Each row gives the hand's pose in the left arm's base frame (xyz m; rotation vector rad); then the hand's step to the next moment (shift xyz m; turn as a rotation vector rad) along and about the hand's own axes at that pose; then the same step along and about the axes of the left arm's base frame.
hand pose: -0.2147 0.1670 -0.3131 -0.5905 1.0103 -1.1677
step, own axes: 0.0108 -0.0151 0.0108 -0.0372 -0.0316 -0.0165
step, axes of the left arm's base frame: 0.0031 -0.0162 0.0137 -0.0314 0.0266 0.0310
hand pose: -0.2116 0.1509 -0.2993 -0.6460 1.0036 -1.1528
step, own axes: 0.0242 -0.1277 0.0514 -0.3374 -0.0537 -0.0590
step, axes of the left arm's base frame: -0.0077 -0.0661 0.1229 -0.1021 0.3074 0.1235
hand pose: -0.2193 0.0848 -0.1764 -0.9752 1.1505 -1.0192
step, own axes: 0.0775 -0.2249 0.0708 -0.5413 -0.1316 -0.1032
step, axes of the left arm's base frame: 0.0514 -0.1258 0.2077 -0.1777 0.4811 0.2406
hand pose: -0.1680 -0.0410 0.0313 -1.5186 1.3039 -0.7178
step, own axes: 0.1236 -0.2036 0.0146 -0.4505 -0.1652 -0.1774
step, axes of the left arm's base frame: 0.1219 -0.1234 0.1639 -0.2080 0.3713 0.2840
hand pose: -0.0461 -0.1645 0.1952 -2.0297 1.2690 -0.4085
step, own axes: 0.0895 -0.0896 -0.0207 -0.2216 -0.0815 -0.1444
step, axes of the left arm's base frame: 0.0888 -0.0618 0.0690 -0.1358 0.1603 0.1802
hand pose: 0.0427 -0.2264 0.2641 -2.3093 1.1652 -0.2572
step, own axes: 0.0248 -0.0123 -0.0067 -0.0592 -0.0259 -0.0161
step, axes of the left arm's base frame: 0.0209 -0.0162 0.0106 -0.0246 0.0533 0.0315
